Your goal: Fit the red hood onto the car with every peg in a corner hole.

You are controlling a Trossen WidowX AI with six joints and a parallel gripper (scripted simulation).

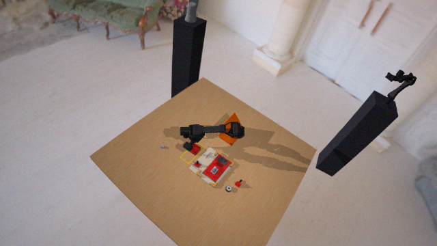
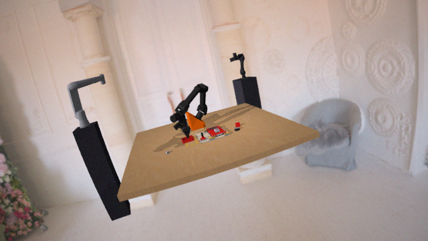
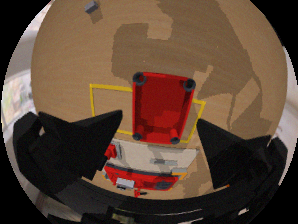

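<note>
The red hood is 30 mm below my gripper tip. The rest, counted from my gripper tip: jig 60 mm ahead, 200 mm to the left, 20 mm below; then grey wheel 140 mm ahead, 380 mm to the left, 30 mm below.
</note>
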